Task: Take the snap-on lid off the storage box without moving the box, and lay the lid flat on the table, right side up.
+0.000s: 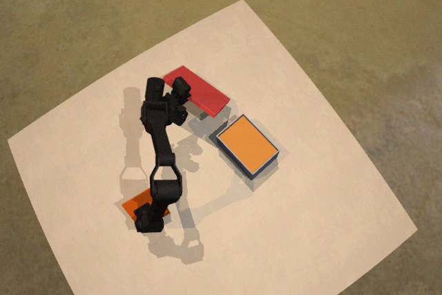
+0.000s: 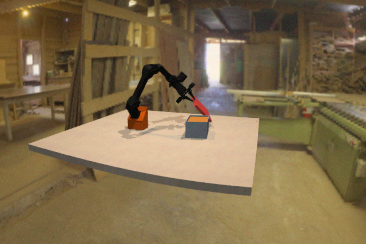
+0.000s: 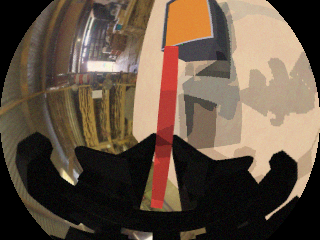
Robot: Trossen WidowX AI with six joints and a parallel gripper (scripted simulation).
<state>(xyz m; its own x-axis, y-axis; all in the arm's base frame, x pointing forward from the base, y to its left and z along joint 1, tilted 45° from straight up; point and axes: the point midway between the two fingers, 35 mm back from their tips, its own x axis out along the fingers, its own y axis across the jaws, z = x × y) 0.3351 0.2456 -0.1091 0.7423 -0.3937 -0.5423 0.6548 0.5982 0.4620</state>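
Right now the red lid is 6 cm below my gripper tip, 5 cm ahead of it and 3 cm to the left of it. Also, from my gripper tip: storage box (24 cm to the right, 13 cm below, 9 cm ahead).
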